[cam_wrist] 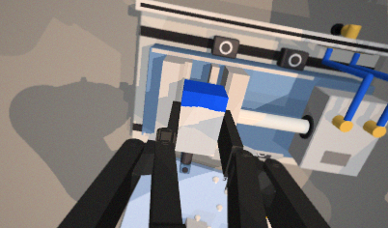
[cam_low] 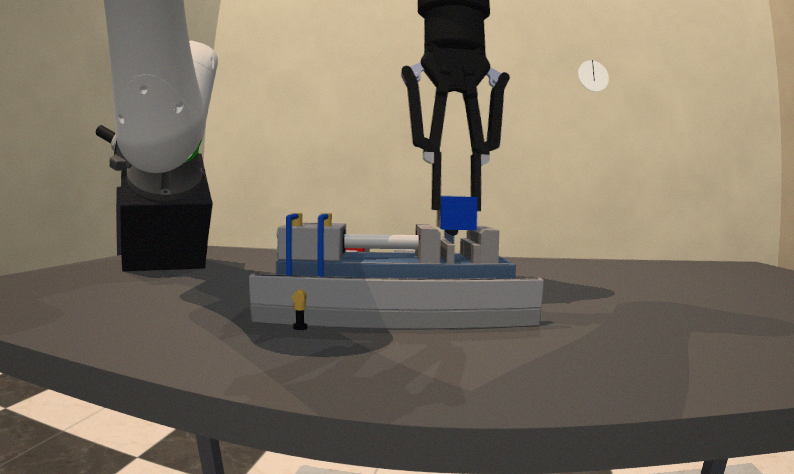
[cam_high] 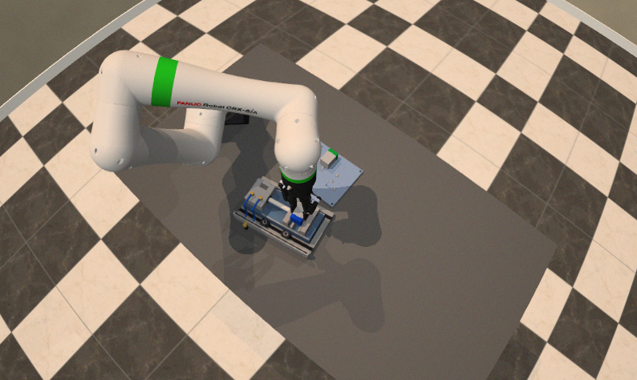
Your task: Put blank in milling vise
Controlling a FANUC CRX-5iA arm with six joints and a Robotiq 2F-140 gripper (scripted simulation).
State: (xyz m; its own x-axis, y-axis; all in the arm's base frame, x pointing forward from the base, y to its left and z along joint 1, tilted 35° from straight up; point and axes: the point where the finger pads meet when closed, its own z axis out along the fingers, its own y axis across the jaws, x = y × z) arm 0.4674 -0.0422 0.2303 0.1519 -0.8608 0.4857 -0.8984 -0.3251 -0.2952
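My hand is 3 cm above the blue-ended blank. Round my hand: fixed jaw 3 cm ahead, 1 cm to the left, 7 cm below; then moving jaw 3 cm behind, 7 cm below; then work stop 1 cm behind, 5 cm to the left, 6 cm below.
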